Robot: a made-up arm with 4 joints. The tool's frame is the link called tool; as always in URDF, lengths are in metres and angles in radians. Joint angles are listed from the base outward. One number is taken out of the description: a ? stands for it. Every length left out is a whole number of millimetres.
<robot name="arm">
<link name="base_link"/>
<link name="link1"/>
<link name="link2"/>
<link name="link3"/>
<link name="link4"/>
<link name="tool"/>
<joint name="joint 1" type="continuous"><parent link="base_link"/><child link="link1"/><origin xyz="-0.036 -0.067 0.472" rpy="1.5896 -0.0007 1.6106"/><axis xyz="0 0 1"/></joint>
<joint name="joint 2" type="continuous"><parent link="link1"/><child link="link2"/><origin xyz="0.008 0.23 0" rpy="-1.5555 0.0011 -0.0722"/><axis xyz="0 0 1"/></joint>
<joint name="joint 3" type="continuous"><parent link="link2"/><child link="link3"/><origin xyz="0.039 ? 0" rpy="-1.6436 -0.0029 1.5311"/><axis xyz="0 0 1"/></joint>
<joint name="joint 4" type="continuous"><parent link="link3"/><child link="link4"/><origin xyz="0.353 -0.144 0" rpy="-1.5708 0 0.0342"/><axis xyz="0 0 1"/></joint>
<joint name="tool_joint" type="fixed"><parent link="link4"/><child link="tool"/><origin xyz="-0.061 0.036 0" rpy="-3.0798 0.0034 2.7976"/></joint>
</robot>
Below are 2 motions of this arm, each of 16 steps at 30 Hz.
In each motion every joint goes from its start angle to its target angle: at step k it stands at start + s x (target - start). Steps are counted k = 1, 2, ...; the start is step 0. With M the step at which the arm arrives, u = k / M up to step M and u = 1 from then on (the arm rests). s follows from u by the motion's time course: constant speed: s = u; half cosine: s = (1 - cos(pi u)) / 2; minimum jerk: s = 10 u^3 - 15 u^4 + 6 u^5.
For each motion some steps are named. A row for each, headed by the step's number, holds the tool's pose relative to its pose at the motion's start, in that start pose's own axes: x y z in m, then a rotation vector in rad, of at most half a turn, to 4 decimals.
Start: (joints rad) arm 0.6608 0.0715 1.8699 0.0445
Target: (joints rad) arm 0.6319 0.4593 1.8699 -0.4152
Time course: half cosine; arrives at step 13
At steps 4, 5, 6, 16:
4: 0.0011 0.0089 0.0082 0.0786 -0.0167 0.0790
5: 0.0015 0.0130 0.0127 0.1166 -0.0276 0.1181
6: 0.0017 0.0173 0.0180 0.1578 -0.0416 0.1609
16: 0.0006 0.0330 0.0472 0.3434 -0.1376 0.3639

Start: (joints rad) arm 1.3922 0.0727 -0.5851 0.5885
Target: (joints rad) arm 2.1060 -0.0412 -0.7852 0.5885
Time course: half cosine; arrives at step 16
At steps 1, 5, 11, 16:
1: 0.0009 -0.0032 0.0009 0.0058 0.0033 0.0026
5: 0.0242 -0.0759 0.0163 0.1316 0.0773 0.0624
11: 0.1171 -0.2624 0.0075 0.4441 0.2826 0.2466
16: 0.1658 -0.3296 -0.0165 0.5619 0.3679 0.3322

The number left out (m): -0.095
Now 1 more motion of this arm.
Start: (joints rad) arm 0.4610 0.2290 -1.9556 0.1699
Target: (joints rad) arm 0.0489 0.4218 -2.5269 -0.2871
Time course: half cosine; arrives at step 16
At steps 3, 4, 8, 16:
3: 0.0153 0.0209 0.0159 0.0093 0.0553 -0.0022
4: 0.0277 0.0356 0.0275 0.0186 0.0960 -0.0038
8: 0.1131 0.1059 0.0909 0.1128 0.3200 -0.0135
16: 0.2677 0.1562 0.1666 0.3581 0.5927 -0.0298

